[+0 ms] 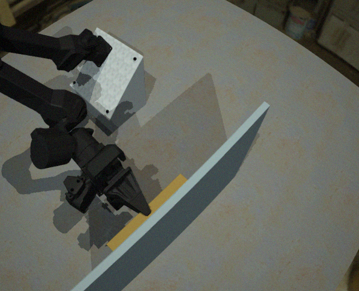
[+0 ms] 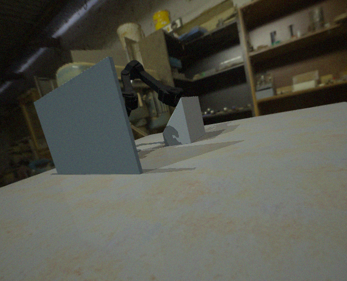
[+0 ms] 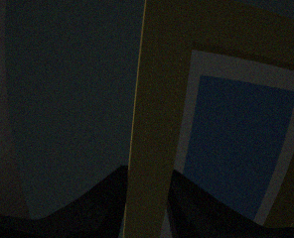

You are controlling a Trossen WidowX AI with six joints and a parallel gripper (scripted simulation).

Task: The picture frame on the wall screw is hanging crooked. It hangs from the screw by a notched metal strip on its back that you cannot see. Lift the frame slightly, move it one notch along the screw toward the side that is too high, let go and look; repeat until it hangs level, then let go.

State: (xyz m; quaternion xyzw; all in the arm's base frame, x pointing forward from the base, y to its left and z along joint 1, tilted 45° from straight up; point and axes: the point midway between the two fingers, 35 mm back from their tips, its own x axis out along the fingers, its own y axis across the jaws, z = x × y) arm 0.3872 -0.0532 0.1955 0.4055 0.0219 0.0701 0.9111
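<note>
Right now my gripper tip is 50 mm above the picture frame and 10 mm short of it. The rest, counted from my gripper tip: panel: 60 mm below, 20 mm to the left, 20 mm ahead.
</note>
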